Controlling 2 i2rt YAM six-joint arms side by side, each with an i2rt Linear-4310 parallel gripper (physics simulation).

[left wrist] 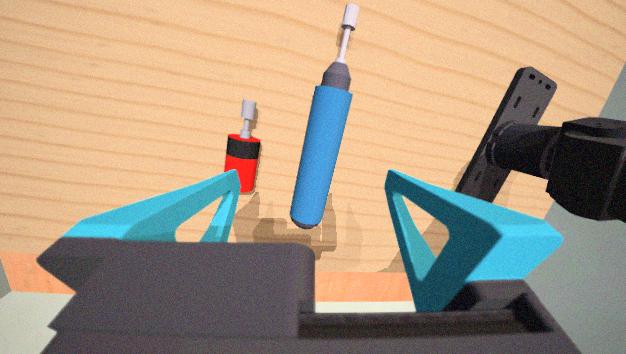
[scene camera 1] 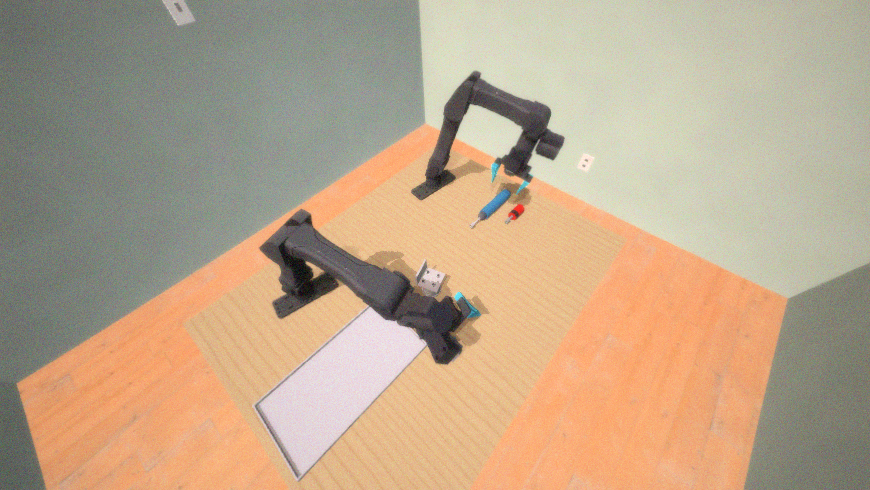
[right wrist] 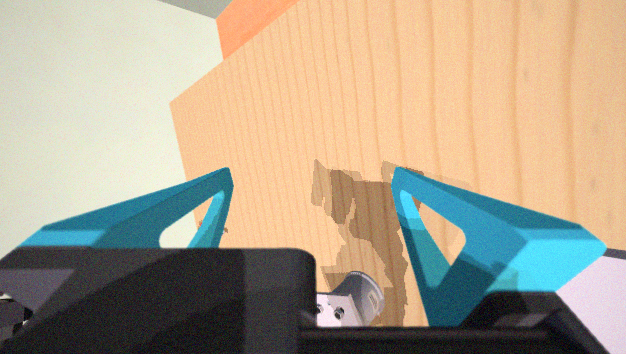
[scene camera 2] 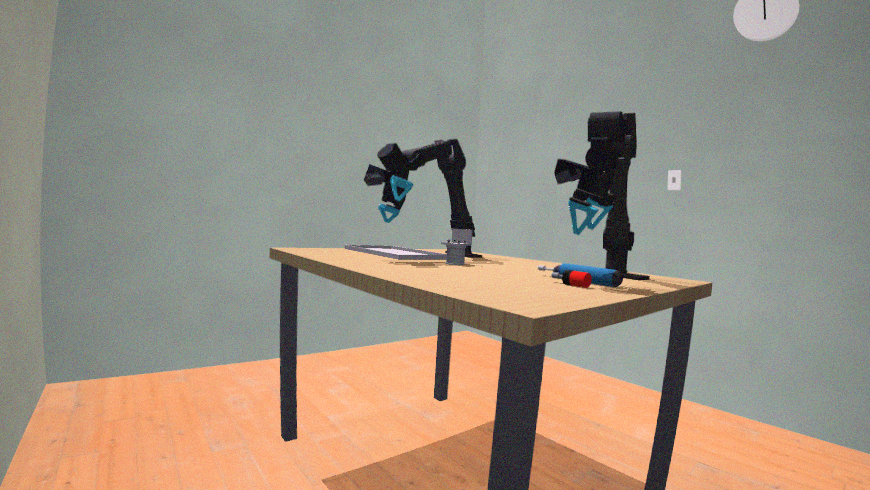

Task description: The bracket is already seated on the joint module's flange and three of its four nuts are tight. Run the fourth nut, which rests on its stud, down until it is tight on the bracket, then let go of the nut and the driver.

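Places are measured from the left arm's base along level axes (x right, y ahead, z up), in metres.
Where they show: left gripper, between the fingertips: (left wrist: 312, 177) (scene camera 1: 504, 188) (scene camera 2: 583, 231); right gripper, between the fingertips: (scene camera 1: 467, 326) (right wrist: 312, 176) (scene camera 2: 392, 211); left arm's base, origin of its link: (left wrist: 499, 144) (scene camera 1: 433, 185); right arm's base, origin of its link: (scene camera 1: 306, 294).
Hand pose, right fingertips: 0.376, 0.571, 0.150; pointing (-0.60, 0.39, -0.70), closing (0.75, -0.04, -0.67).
Things, the pixels of their centre, and the offset from my right fingertips, as dx, dy, dz. Level surfaces: height alone.
- light grey bracket, middle of its body: (right wrist: 327, 332) (scene camera 1: 430, 276) (scene camera 2: 456, 237) -0.048, -0.203, -0.068
- upright grey joint module, middle of its body: (right wrist: 349, 308) (scene camera 2: 455, 252) (scene camera 1: 431, 283) -0.048, -0.203, -0.113
- blue driver, middle of its body: (left wrist: 325, 129) (scene camera 2: 577, 273) (scene camera 1: 490, 208) -0.438, -0.308, -0.130
- shorter red-and-black driver, middle of its body: (left wrist: 243, 146) (scene camera 2: 569, 277) (scene camera 1: 513, 215) -0.482, -0.227, -0.133
- shallow tray with a pale floor, middle of its body: (scene camera 1: 345, 373) (scene camera 2: 394, 251) +0.300, -0.160, -0.142
- wooden table, height of its surface: dz -0.150
The light grey bracket (scene camera 1: 432, 278) (scene camera 2: 461, 235) (right wrist: 330, 305) sits on the upright grey joint module (scene camera 2: 455, 254) (right wrist: 369, 295). Nuts and studs show as small dark spots; which nut is loose cannot be told. A blue driver (scene camera 1: 495, 204) (scene camera 2: 589, 274) (left wrist: 322, 150) and a shorter red-and-black driver (scene camera 1: 516, 211) (scene camera 2: 578, 278) (left wrist: 242, 162) lie on the table, sockets pointing the same way. My left gripper (scene camera 1: 508, 179) (scene camera 2: 587, 231) (left wrist: 312, 177) is open and empty above the handle ends of the drivers. My right gripper (scene camera 2: 392, 206) (right wrist: 312, 176) is open and empty, raised beside the bracket.
A shallow tray with a pale floor (scene camera 1: 340, 380) (scene camera 2: 395, 252) lies beside the joint module, partly under the right arm in scene camera 1. The left arm's base plate (scene camera 1: 433, 185) (left wrist: 525, 95) is near the blue driver. The wooden table (scene camera 1: 547, 273) (scene camera 2: 426, 283) carries everything.
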